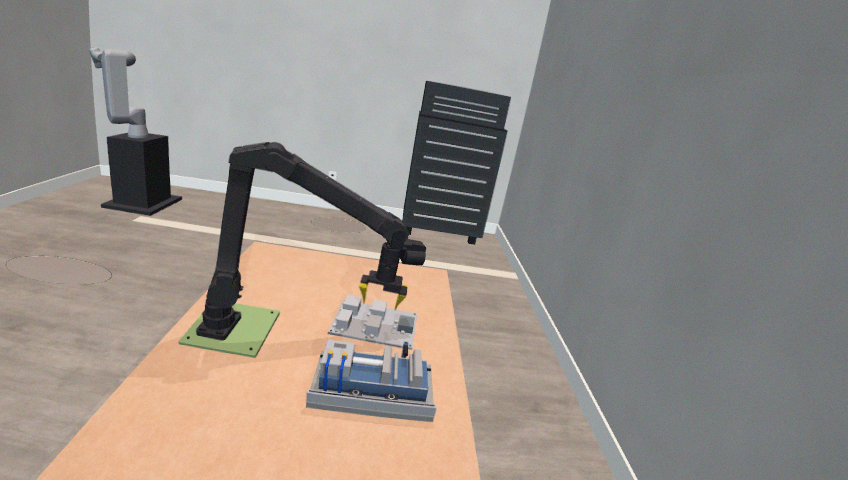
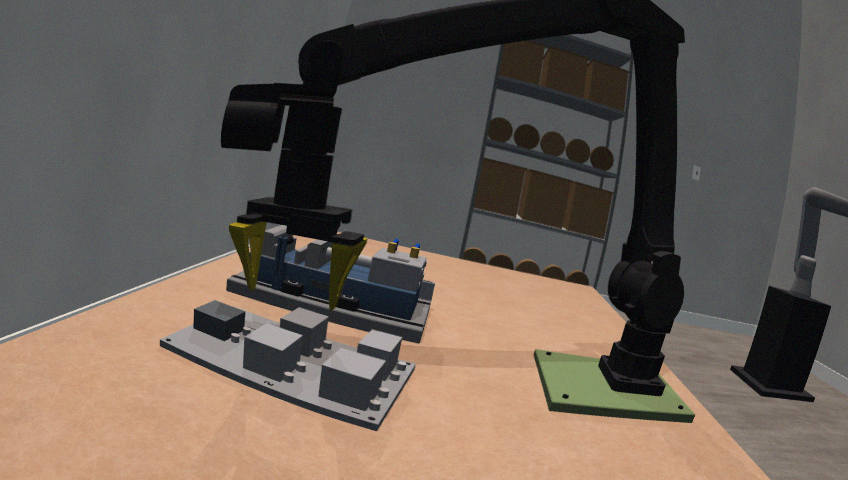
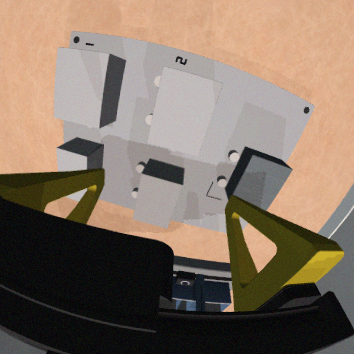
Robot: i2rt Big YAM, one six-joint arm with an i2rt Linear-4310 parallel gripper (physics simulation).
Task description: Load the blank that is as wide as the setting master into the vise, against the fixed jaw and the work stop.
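Where they show: gripper, between the fingertips: (image 1: 379,306) (image 2: 290,299) (image 3: 167,189); arm's base, origin of its link: (image 1: 219,325) (image 2: 629,379).
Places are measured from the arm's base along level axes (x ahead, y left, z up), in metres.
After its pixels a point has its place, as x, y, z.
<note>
My gripper (image 1: 380,306) @[0.442, 0.146, 0.061] (image 2: 292,299) @[0.442, 0.146, 0.061] (image 3: 167,189) @[0.442, 0.146, 0.061] is open and empty, above the grey plate (image 1: 357,337) @[0.393, 0.060, -0.004] (image 2: 181,346) @[0.539, 0.233, -0.003] (image 3: 134,52) @[0.384, 0.238, -0.003]. A darker, glossy block (image 1: 405,322) @[0.528, 0.138, 0.021] (image 2: 218,319) @[0.519, 0.175, 0.020] (image 3: 262,177) @[0.530, 0.157, 0.021], apparently the setting master, stands at one end beside two pins. Four light grey blanks stand on the plate: one (image 2: 352,377) @[0.347, 0.232, 0.029] (image 3: 80,87) @[0.355, 0.201, 0.033] by mark 1, one (image 2: 272,350) @[0.429, 0.226, 0.029] (image 3: 185,112) @[0.442, 0.197, 0.033] by mark 2, and two (image 2: 304,328) @[0.424, 0.137, 0.030] (image 3: 162,200) @[0.440, 0.112, 0.033], (image 2: 379,349) @[0.338, 0.142, 0.032] (image 3: 75,155) @[0.349, 0.139, 0.032] on the vise side. The blue vise (image 1: 373,389) @[0.464, -0.178, 0.031] (image 2: 380,297) @[0.377, -0.071, 0.032] has a gap between its end jaw (image 1: 417,367) and the jaw on the rod (image 1: 387,364) @[0.488, -0.144, 0.085].
A dark upright post (image 1: 405,349) @[0.529, -0.076, 0.084] stands at the vise's plate-facing side. The vise sits on a grey base (image 1: 371,409) @[0.467, -0.224, 0.012] beside the plate. The arm stands on a green board (image 1: 261,330) @[0.121, 0.012, 0.000] (image 2: 571,380) @[0.101, 0.036, 0.000]. A tool cabinet (image 1: 455,166) and a shelf rack (image 2: 559,98) stand farther away.
</note>
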